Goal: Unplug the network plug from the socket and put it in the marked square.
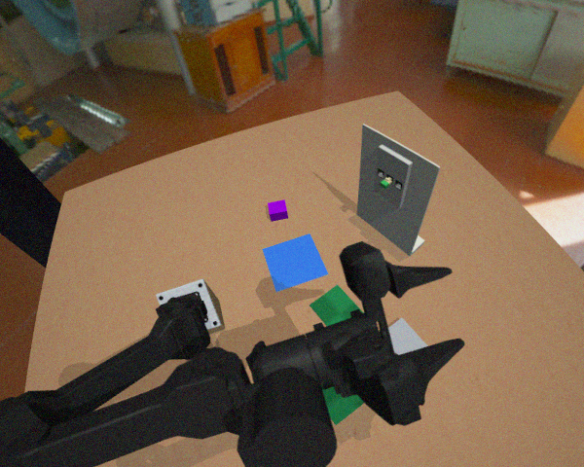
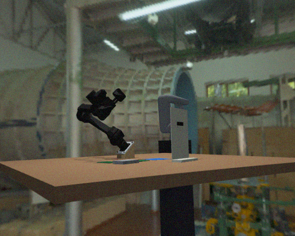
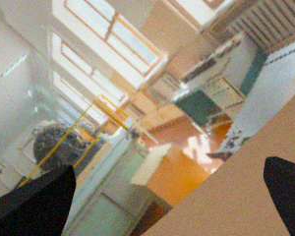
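Now: gripper tip 29 cm to the right of the green network plug, 11 cm above it and 9 cm short of it. From my gripper tip the other things lie so: white upright panel: 30 cm to the left, 18 cm below, 11 cm ahead; grey plate: 29 cm below, 3 cm to the left, 2 cm ahead; blue marked square: 30 cm to the left, 30 cm below, 12 cm behind.
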